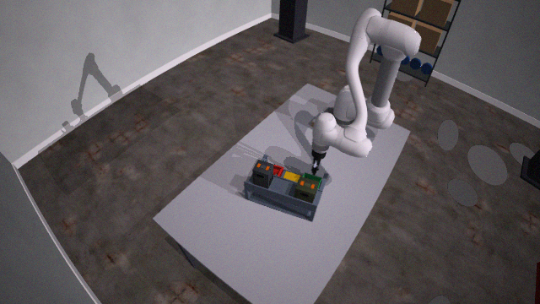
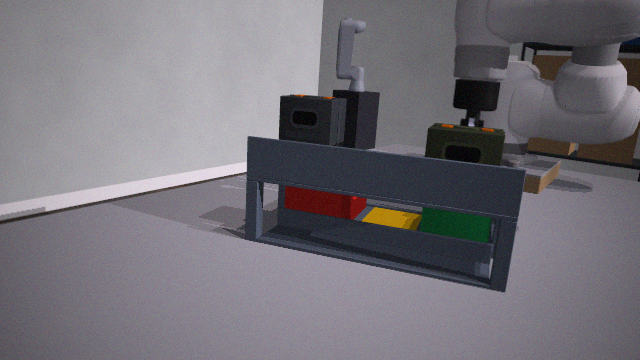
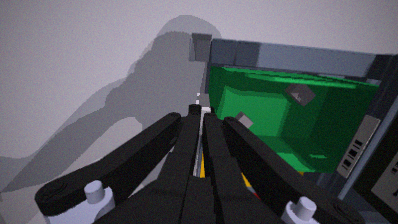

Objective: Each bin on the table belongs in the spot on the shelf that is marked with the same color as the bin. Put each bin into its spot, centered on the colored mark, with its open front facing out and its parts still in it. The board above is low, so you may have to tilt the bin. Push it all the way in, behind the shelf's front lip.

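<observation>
My gripper is now 9 cm short of the green bin and 4 cm to the right of it. Also, from my hand: olive box: 18 cm ahead, 10 cm above, 7 cm to the left; red bin: 18 cm ahead, 17 cm to the right, 1 cm below; dark grey box: 27 cm ahead, 14 cm to the right, 11 cm above.
</observation>
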